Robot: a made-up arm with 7 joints.
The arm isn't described. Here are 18 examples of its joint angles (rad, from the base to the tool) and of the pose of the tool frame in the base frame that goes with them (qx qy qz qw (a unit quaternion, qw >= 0); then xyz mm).
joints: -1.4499 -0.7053 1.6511 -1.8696 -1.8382 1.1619 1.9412
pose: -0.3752 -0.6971 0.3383 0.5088 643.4 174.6 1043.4
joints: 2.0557 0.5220 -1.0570 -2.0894 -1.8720 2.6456 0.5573
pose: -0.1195 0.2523 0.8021 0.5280 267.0 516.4 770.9
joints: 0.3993 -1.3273 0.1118 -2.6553 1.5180 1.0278 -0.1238
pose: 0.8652 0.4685 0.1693 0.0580 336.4 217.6 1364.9
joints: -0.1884 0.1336 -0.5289 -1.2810 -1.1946 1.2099 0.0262
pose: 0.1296 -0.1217 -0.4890 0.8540 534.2 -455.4 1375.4
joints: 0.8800 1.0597 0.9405 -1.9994 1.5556 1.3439 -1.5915
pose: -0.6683 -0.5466 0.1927 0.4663 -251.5 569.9 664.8
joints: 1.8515 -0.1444 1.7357 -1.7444 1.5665 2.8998 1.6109
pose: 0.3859 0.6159 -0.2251 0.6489 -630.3 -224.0 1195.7
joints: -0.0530 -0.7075 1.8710 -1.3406 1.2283 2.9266 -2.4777
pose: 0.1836 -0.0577 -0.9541 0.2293 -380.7 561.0 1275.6
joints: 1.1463 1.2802 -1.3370 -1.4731 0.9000 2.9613 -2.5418
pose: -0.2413 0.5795 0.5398 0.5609 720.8 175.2 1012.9
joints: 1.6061 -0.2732 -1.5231 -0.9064 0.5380 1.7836 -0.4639
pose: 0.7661 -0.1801 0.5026 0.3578 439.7 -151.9 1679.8
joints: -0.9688 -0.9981 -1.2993 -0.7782 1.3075 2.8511 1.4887
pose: -0.0692 0.4943 -0.6584 0.5634 -647.2 252.1 1361.4
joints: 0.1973 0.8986 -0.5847 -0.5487 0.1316 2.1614 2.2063
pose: 0.4581 -0.8094 -0.3516 0.1062 755.1 9.2 1342.6
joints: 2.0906 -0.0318 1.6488 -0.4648 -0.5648 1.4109 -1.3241
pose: 0.1996 -0.1685 -0.7042 0.6602 -186.3 -181.4 1778.1
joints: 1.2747 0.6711 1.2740 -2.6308 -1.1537 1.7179 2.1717
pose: 0.4248 0.1811 0.6629 0.5894 -481.0 63.1 693.2
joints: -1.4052 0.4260 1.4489 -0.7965 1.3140 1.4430 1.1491
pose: -0.9705 0.0022 0.2291 0.0747 446.1 -319.0 1623.4
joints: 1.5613 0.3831 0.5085 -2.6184 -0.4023 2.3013 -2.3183
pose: 0.4735 -0.6700 -0.2498 0.5144 -299.7 304.7 605.2
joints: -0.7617 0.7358 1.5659 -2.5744 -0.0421 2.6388 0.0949
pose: 0.8528 0.3187 0.1482 0.3864 282.8 476.8 856.7
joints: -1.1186 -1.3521 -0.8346 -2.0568 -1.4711 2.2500 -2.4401
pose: 0.3452 0.5163 -0.2151 0.7536 -365.0 -305.2 1424.2
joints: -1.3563 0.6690 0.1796 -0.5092 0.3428 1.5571 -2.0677
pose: 0.4627 0.1496 0.4413 0.7541 183.6 -672.8 1481.3
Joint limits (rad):
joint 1: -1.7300..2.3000
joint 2: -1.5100..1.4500
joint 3: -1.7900..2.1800
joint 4: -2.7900..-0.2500
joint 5: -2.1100..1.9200
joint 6: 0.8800..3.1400
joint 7: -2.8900..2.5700
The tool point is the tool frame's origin. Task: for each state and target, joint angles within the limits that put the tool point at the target. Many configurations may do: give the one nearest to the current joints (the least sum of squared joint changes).
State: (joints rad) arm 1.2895 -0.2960 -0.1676 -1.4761 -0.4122 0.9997 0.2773
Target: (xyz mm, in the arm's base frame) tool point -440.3 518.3 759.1
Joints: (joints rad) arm 1.9069 0.4783 0.3216 -1.8933 -0.3955 1.0813 0.2610
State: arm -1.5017 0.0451 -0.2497 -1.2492 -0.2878 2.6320 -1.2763
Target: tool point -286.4 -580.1 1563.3
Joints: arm -1.7300 0.3282 -0.5328 -0.8569 -0.0580 2.1932 -0.9839
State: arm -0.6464 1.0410 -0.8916 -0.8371 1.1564 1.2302 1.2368
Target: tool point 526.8 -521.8 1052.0
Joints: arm -0.1703 0.3307 -0.6714 -1.6448 1.0713 0.8800 1.3584
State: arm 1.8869 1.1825 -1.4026 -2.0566 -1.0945 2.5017 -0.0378
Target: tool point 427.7 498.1 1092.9
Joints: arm 2.2553 1.0185 -1.7900 -1.9195 -1.1248 2.7557 -0.0494
